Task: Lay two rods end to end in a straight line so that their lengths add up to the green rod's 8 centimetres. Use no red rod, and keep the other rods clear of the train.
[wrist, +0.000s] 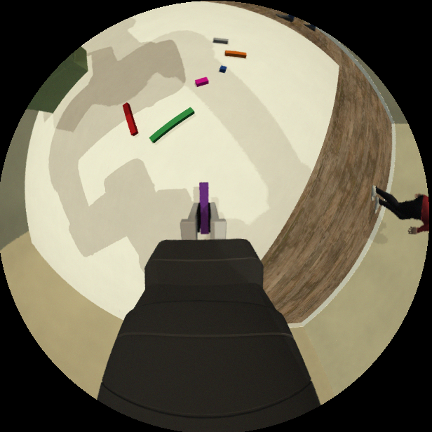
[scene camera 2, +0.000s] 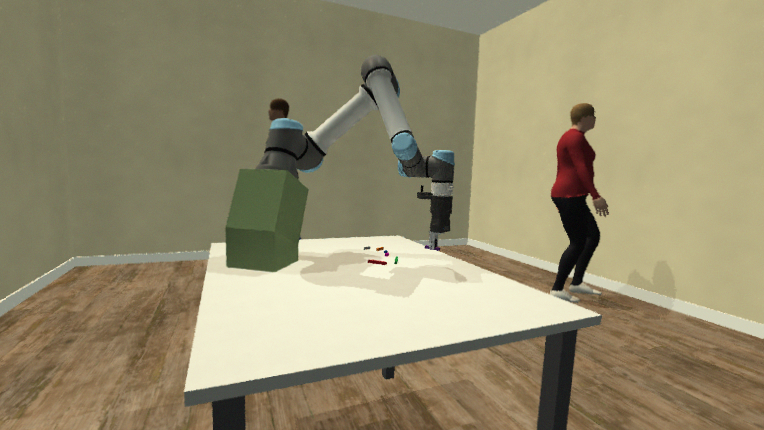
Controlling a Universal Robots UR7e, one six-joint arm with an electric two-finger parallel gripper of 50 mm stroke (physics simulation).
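Frame: origin at the arm's base, x ahead, y left, z up, level; millimetres.
Where they show: gripper, fingertip midpoint: (scene camera 2: 433, 248); arm's base, origin of the base link: (scene camera 2: 275, 179).
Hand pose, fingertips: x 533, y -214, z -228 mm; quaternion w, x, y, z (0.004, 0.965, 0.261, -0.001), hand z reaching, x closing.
Each offset is from my fingertips to the centre of the thing. Level surfaces: height alone.
My gripper (scene camera 2: 433, 247) (wrist: 204, 211) is shut on the purple rod (wrist: 204, 192), whose long axis points away from the gripper body in the wrist view. In the scene view the gripper is beyond the other rods; its height above the table is hard to tell. A long green rod {108 mm back, 82 mm left, 58 mm down} (scene camera 2: 396, 260) (wrist: 172, 125) lies diagonally on the table. Left of it in the wrist view is a red rod {188 mm back, 66 mm left, 58 mm down} (scene camera 2: 377, 262) (wrist: 130, 119). A magenta rod {110 mm back, 177 mm left, 58 mm down} (scene camera 2: 386, 254) (wrist: 201, 81), a small blue rod {97 mm back, 225 mm left, 58 mm down} (scene camera 2: 386, 251) (wrist: 223, 69), an orange rod {102 mm back, 283 mm left, 58 mm down} (scene camera 2: 379, 248) (wrist: 235, 54) and a grey rod {151 mm back, 313 mm left, 58 mm down} (scene camera 2: 366, 247) (wrist: 220, 40) lie apart farther up.
The white table {63 mm down} (scene camera 2: 320, 331) (wrist: 240, 165) carries a green block (scene camera 2: 256, 213) (wrist: 62, 82) under the arm's base. Wooden floor shows past the table's edge. A person in a red top (scene camera 2: 574, 165) (wrist: 422, 210) stands beyond the table, and another person's head (scene camera 2: 278, 109) shows behind the arm.
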